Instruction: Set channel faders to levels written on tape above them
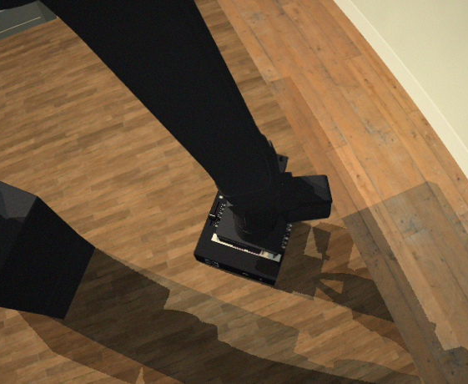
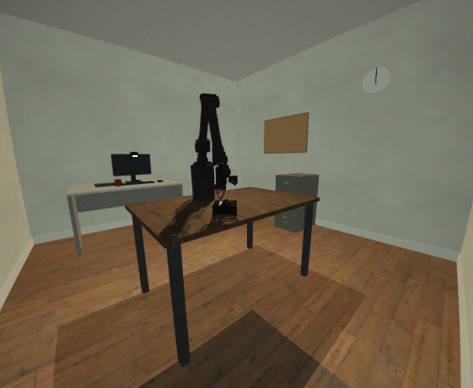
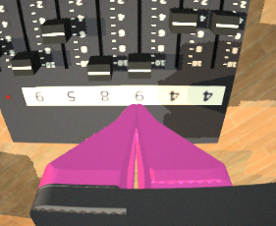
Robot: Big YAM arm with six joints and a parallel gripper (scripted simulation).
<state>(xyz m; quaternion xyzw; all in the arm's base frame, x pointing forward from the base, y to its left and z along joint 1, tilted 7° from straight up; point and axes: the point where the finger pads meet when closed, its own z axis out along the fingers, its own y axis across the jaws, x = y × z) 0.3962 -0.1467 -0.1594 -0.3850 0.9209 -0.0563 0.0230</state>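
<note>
The channel 3 fader cap lies 20 mm below my hand, 20 mm ahead of it and 10 mm to the left of it. The rest, counted from my hand: channel 2 fader cap: 50 mm ahead, 20 mm to the left, 20 mm below; channel 5 fader cap: 60 mm to the left, 20 mm below; channel 4 fader: 30 mm to the left, 20 mm below.
</note>
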